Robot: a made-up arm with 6 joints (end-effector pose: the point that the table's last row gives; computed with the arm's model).
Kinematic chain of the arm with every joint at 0, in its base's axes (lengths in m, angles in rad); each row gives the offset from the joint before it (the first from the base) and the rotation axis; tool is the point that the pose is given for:
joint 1: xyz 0 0 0.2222 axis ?
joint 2: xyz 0 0 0 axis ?
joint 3: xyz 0 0 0.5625 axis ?
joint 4: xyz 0 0 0 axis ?
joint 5: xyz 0.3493 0 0 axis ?
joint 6: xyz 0 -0.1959 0 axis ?
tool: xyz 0 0 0
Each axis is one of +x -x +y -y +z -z.
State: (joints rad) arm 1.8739 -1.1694 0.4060 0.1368 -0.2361 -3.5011
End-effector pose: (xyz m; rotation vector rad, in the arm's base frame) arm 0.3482 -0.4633 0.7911 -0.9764 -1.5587 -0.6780
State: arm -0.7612 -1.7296 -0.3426 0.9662 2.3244 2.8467
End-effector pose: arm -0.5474 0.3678 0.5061 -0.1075 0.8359 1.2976
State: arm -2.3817 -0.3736 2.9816 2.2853 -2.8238 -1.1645
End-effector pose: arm 0.4620 0.2619 0.5272 -0.7783 2.9151 -0.4920
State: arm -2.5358 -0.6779 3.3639 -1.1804 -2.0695 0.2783
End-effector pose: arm 0.5427 0.4666 0.4992 -2.5456 1.1407 -1.1298
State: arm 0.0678 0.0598 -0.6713 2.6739 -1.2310 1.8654
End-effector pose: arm 0.3400 0.1983 0.6162 1.5152 -0.6404 0.0263
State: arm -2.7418 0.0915 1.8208 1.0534 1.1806 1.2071
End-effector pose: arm 0.1206 0.1561 1.1004 1.6231 -0.7364 -0.1594
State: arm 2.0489 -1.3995 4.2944 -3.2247 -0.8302 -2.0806
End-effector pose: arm -0.0561 -0.3161 0.1375 -0.4064 -1.0822 1.6772
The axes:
joint 1: +z
joint 2: +y
joint 3: -y
joint 4: -x
joint 5: -y
joint 6: -x

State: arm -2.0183 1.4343 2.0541 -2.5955 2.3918 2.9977
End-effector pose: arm -0.2388 -0.8844 0.4188 1.9084 1.1062 -2.0893
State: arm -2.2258 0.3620 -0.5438 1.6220 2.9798 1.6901
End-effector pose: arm -0.3385 -0.4571 0.5941 -2.3687 -0.8946 -1.0750
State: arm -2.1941 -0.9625 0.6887 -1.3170 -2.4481 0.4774
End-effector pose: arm 0.1356 0.2728 0.9071 -0.1116 1.0081 -0.6311
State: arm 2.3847 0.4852 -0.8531 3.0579 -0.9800 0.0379
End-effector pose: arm -0.3949 0.1044 0.3836 1.1265 2.5639 -0.1830
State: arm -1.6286 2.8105 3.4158 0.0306 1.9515 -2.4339
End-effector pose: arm -0.2224 -0.4546 -0.1061 -0.1145 -0.9136 1.1837
